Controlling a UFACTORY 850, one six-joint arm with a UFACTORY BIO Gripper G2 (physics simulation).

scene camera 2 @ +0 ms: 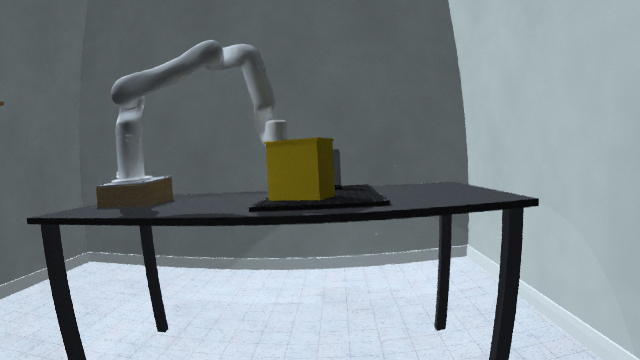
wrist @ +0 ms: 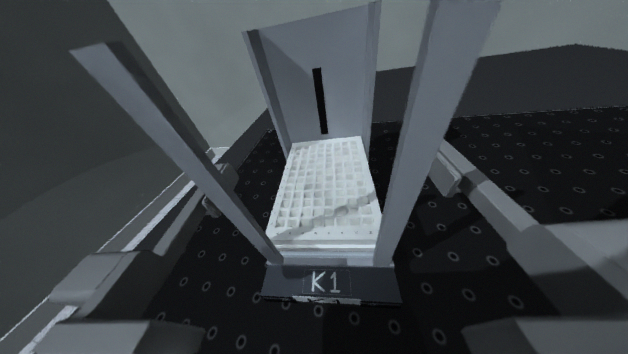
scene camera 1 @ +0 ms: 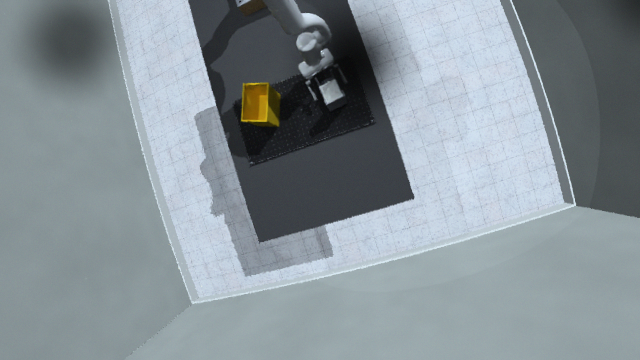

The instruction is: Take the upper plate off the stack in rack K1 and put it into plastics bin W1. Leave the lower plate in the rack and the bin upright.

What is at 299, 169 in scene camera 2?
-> A yellow plastics bin W1.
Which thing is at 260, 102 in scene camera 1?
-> A yellow plastics bin W1.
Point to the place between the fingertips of my gripper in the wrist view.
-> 320, 159
